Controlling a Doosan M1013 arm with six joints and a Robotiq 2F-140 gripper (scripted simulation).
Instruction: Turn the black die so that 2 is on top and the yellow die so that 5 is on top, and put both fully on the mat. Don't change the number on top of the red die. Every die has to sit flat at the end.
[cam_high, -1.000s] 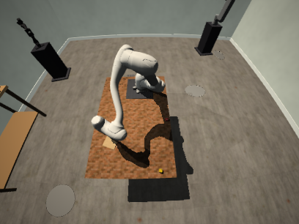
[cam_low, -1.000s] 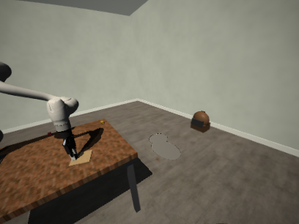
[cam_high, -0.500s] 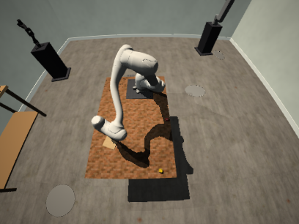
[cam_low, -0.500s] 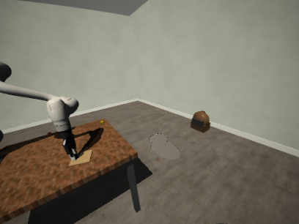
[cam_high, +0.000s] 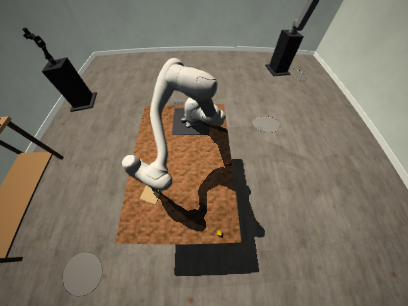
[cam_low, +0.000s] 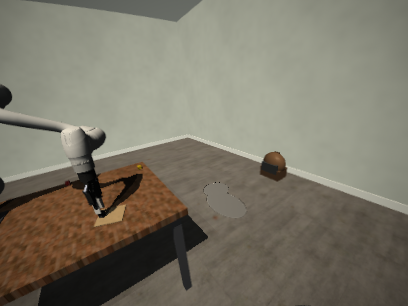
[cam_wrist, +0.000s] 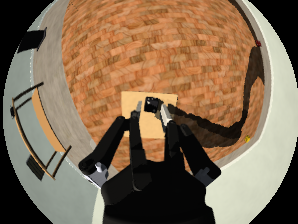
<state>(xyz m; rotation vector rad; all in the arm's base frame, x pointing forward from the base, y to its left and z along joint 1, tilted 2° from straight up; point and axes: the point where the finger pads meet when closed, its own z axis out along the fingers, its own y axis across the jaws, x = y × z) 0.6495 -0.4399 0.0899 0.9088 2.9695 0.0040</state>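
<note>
Now: hand 6 cm above the black die. Round my hand: yellow die (43 cm ahead, 44 cm to the left, 6 cm below); then tan mat (4 cm ahead, 3 cm to the right, 7 cm below); then red die (10 cm behind, 64 cm to the left, 6 cm below).
</note>
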